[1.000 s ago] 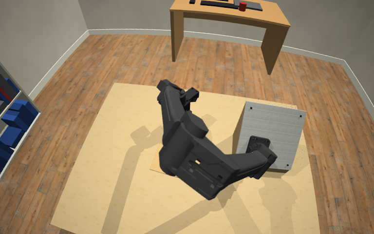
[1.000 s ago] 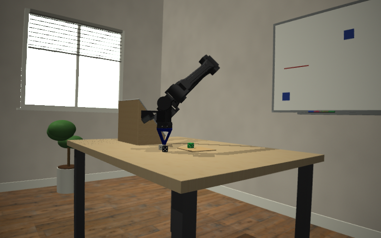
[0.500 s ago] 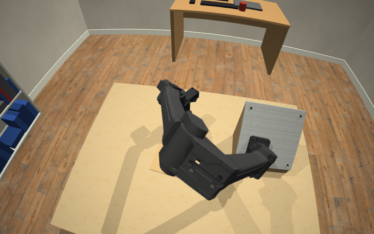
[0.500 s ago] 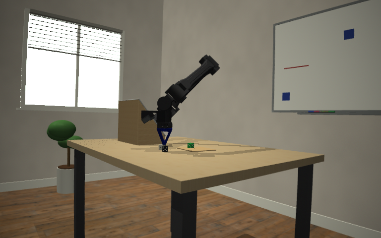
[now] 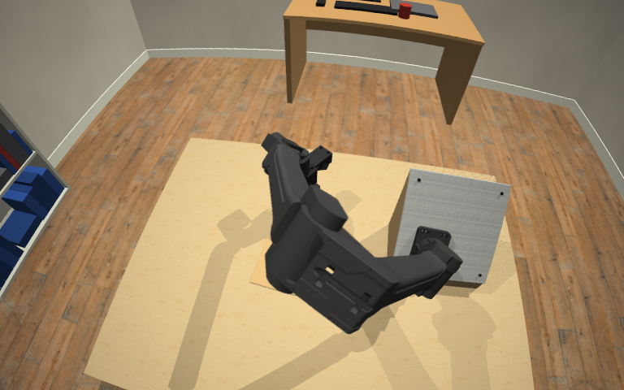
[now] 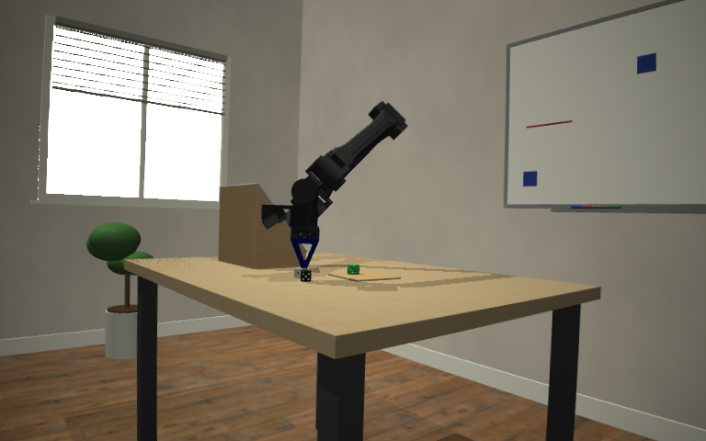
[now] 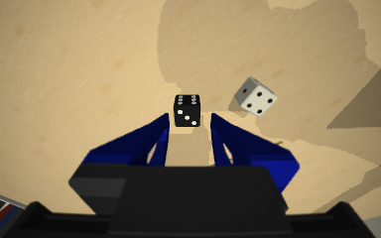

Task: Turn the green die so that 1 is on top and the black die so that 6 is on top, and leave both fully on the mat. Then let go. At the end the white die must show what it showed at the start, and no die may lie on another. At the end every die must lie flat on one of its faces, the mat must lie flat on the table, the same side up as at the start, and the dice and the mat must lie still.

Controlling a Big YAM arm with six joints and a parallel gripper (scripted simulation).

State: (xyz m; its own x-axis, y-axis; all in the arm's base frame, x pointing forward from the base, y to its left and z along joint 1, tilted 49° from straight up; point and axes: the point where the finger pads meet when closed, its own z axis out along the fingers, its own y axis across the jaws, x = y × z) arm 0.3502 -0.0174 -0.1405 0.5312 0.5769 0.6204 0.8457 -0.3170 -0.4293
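Right now my hand is 30 mm above the black die. From my hand the other things lie so: tan mat (180 mm to the left, 40 mm below); then white die (60 mm behind, 20 mm to the left, 30 mm below); then green die (30 mm behind, 170 mm to the left, 30 mm below).
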